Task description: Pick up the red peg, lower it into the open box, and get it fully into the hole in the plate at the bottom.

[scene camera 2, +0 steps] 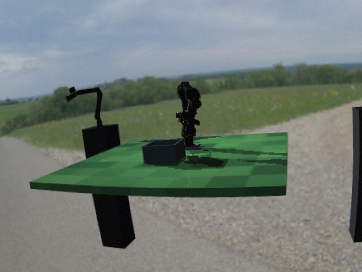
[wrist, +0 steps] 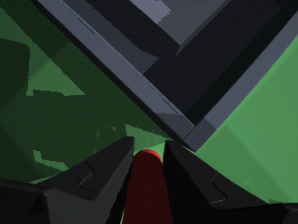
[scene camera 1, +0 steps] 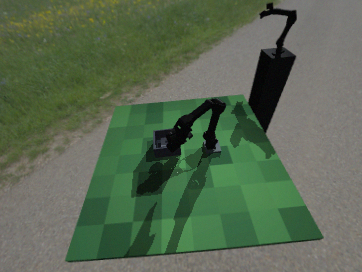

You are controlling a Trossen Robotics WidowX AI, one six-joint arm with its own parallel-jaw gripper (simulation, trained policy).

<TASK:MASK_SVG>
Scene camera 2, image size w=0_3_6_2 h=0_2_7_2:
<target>box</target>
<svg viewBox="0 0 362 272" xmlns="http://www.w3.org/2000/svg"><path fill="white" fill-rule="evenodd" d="M184 139L154 140L142 146L143 163L177 163L186 155Z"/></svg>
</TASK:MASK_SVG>
